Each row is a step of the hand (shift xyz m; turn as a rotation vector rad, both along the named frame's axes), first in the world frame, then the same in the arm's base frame.
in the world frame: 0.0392 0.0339 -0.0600 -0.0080 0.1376 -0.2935
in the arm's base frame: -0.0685 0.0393 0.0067 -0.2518 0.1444 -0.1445
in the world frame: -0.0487 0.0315 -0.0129 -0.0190 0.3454 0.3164
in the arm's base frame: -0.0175 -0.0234 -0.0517 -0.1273 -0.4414 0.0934
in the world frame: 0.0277 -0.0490 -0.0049 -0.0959 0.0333 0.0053
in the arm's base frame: 0.0297 0.0401 0.0265 0.0039 -0.0534 -0.0864
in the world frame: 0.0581 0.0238 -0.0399 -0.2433 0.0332 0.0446
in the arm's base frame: -0.0562 0.0357 0.0331 0.0672 -0.1305 -0.2019
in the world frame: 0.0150 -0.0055 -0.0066 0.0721 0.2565 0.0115
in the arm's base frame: -0.0031 0.0129 0.0110 -0.2276 -0.1296 0.0502
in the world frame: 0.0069 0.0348 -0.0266 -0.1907 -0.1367 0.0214
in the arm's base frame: -0.0435 0.0030 -0.0079 0.1803 -0.0007 -0.1517
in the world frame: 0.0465 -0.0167 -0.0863 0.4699 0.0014 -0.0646
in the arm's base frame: -0.0416 0.0901 0.0058 -0.1734 0.1988 0.3942
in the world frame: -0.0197 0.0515 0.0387 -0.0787 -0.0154 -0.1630
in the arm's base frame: -0.0180 -0.0647 -0.0049 -0.0418 0.1079 -0.1400
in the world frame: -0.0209 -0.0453 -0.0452 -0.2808 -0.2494 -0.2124
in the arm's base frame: 0.0220 0.0532 -0.0349 0.1882 0.2123 -0.3251
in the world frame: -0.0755 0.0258 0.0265 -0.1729 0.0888 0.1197
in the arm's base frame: 0.0141 -0.0589 -0.0584 0.0362 -0.1965 -0.1104
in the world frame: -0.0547 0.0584 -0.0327 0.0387 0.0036 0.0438
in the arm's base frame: -0.0474 -0.0253 -0.0677 0.0064 -0.0231 0.0534
